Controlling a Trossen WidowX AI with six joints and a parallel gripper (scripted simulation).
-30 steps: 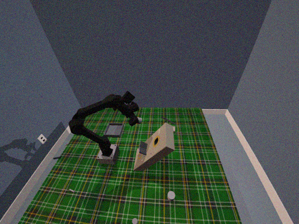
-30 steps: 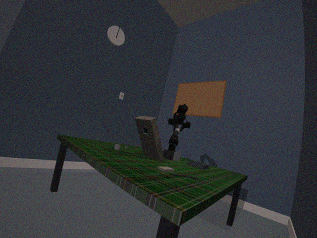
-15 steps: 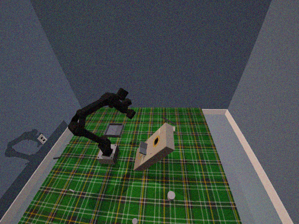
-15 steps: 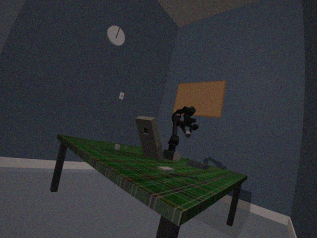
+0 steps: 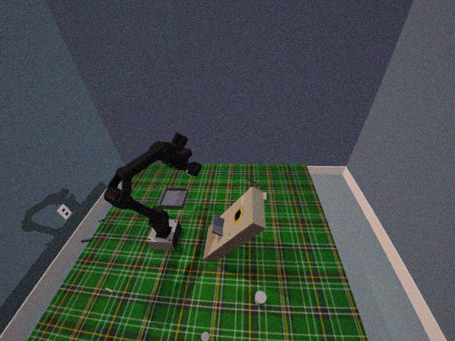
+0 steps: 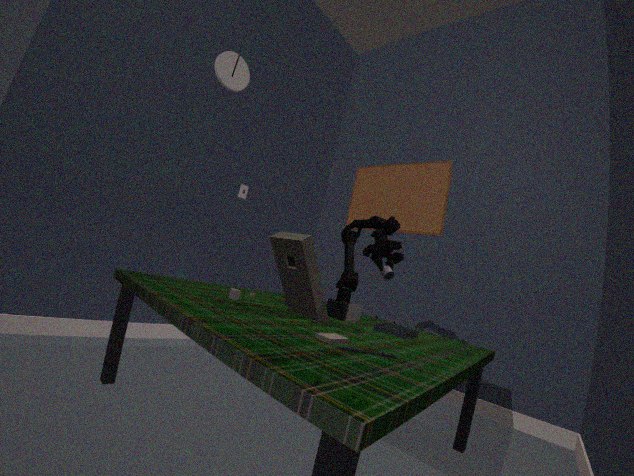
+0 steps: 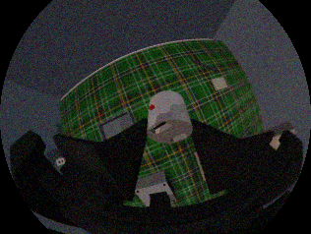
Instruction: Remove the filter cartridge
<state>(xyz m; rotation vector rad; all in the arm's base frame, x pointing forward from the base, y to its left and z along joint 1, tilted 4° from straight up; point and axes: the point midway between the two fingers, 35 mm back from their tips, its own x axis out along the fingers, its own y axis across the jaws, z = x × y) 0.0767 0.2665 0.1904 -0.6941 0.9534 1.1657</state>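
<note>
Right now the dark grey tray is 17 cm behind my gripper tip and 25 cm below it. From my gripper tip the other things lie so: grey flap (21 cm ahead, 23 cm to the right, 12 cm below); then tan service panel (26 cm ahead, 22 cm to the right, 10 cm below); then round filter cartridge (right at my gripper tip).
</note>
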